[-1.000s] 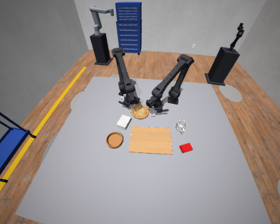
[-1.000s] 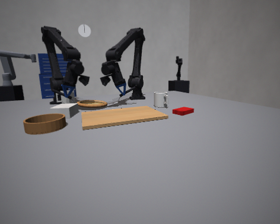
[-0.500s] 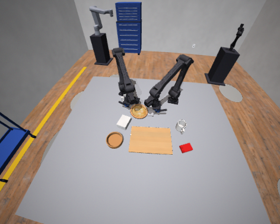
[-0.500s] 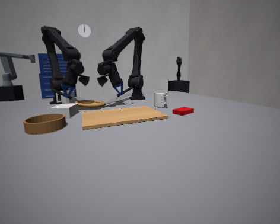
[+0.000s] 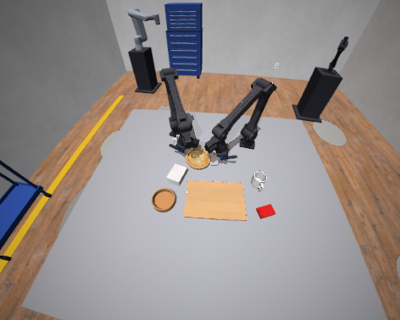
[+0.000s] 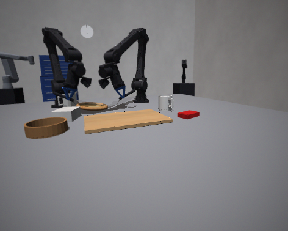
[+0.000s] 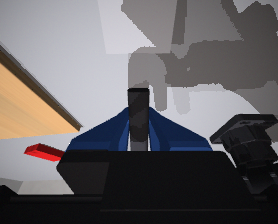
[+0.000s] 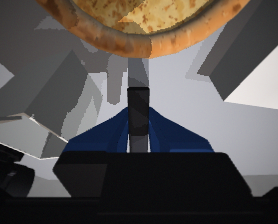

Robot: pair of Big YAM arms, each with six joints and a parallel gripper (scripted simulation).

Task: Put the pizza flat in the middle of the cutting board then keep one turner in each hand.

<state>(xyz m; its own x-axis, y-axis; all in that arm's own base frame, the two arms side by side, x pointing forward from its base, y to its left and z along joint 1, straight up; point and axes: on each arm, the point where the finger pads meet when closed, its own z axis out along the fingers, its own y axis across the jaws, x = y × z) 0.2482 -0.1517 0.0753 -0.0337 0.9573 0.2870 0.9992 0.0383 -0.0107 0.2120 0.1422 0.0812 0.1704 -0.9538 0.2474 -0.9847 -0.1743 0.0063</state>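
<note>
My right hand is 13 cm to the right of the pizza and 6 cm above it. From my right hand the other things lie so: wooden cutting board 30 cm to the left, 28 cm ahead, 7 cm below; then wooden bowl 36 cm ahead, 7 cm below, 1 cm to the right.
</note>
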